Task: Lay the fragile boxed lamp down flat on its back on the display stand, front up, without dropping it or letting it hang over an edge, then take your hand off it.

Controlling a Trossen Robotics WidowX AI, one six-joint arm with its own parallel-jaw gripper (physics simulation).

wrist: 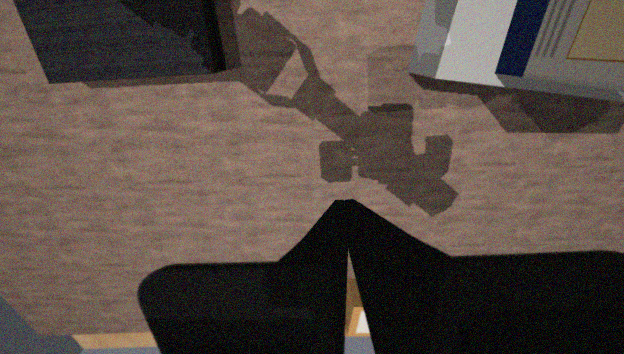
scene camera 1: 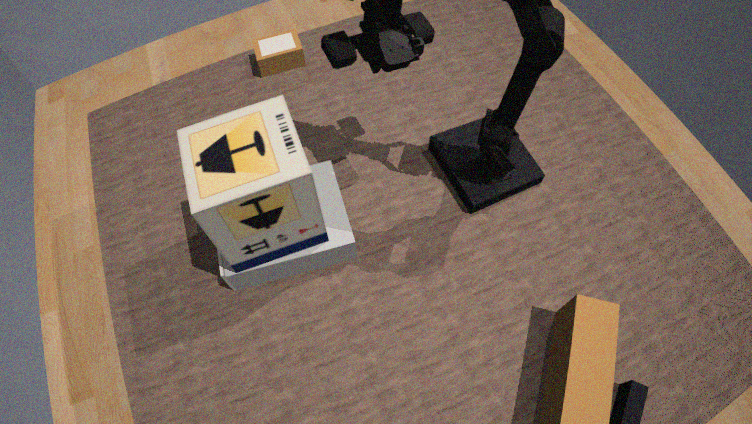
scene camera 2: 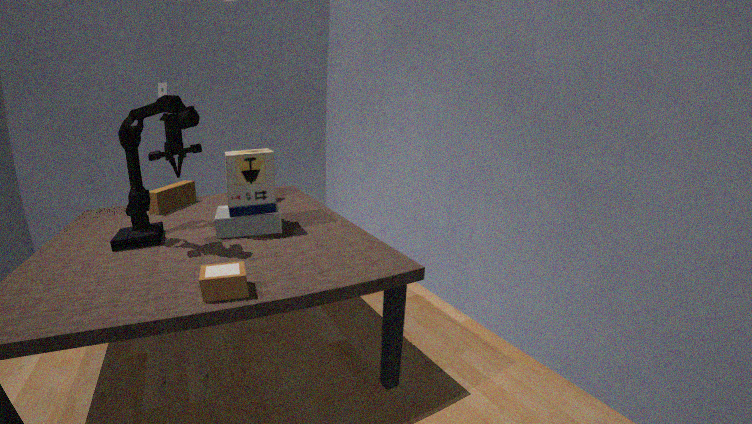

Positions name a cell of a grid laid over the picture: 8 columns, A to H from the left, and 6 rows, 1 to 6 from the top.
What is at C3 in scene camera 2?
A boxed lamp.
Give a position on a display stand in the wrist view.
At F1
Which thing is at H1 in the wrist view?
A boxed lamp.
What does the boxed lamp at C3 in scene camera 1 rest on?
A display stand.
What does the gripper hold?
Nothing.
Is the gripper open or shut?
Shut.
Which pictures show the gripper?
The wrist view, scene camera 1 and scene camera 2: all of them.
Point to a display stand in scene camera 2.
C4
